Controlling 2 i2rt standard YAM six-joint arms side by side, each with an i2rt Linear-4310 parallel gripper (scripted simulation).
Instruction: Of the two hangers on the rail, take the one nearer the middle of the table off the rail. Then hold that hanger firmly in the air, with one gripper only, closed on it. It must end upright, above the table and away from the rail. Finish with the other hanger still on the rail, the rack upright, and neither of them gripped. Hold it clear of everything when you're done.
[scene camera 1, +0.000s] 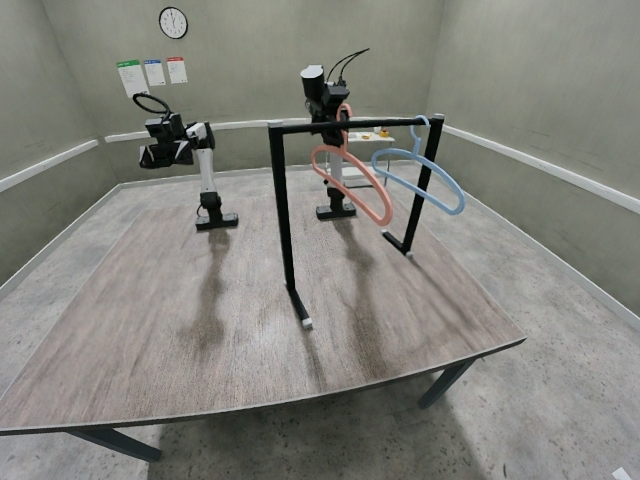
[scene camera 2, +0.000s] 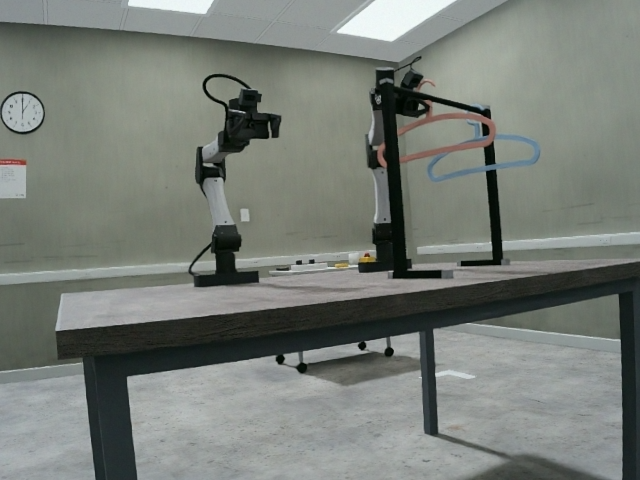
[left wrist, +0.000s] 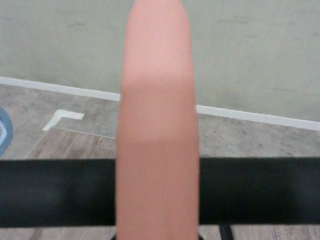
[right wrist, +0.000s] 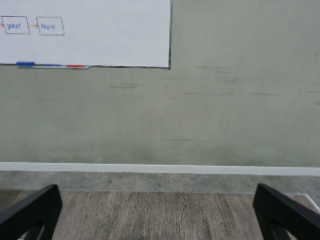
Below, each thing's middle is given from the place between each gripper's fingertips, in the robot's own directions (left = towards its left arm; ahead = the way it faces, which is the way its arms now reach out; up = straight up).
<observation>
My left hand (scene camera 1: 345, 142) is 30 mm above the pink hanger (left wrist: 157, 143).
Now: right hand (scene camera 2: 263, 116) 48 cm to the right of the pink hanger, 6 cm short of it and 1 cm below it.
</observation>
